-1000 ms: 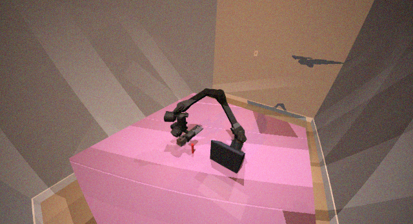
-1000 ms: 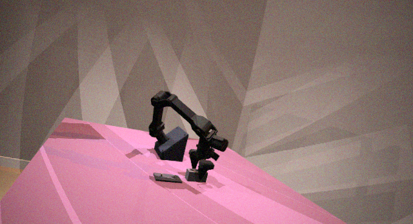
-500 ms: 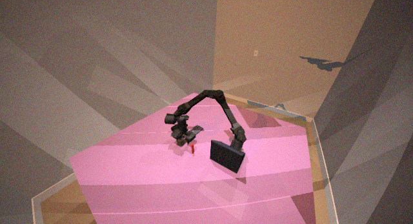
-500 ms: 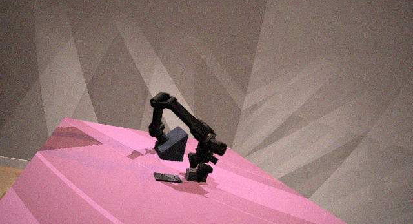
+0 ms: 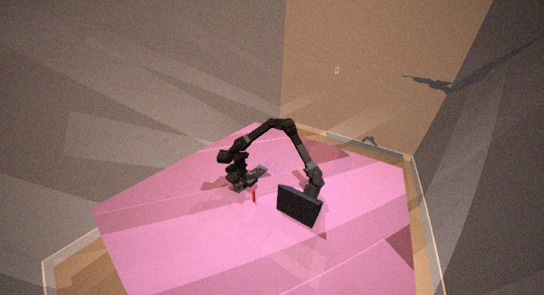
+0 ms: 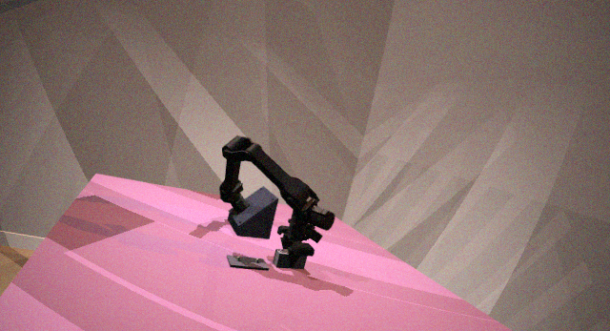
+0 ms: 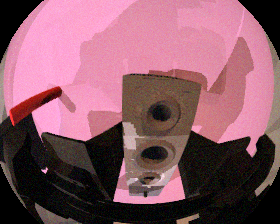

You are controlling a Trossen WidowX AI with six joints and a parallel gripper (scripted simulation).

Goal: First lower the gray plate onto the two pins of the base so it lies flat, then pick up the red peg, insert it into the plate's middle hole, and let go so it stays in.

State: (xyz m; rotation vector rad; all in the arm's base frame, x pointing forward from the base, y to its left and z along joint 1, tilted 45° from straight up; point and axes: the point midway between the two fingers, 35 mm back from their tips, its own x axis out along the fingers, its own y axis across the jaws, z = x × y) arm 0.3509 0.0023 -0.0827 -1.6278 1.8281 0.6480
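My gripper tip is now 14 cm to the left of the flat gray base and 1 cm past it. From my gripper tip the other things lie so: thick gray plate (3 cm above); red peg (11 cm behind, 4 cm to the left, 3 cm above).
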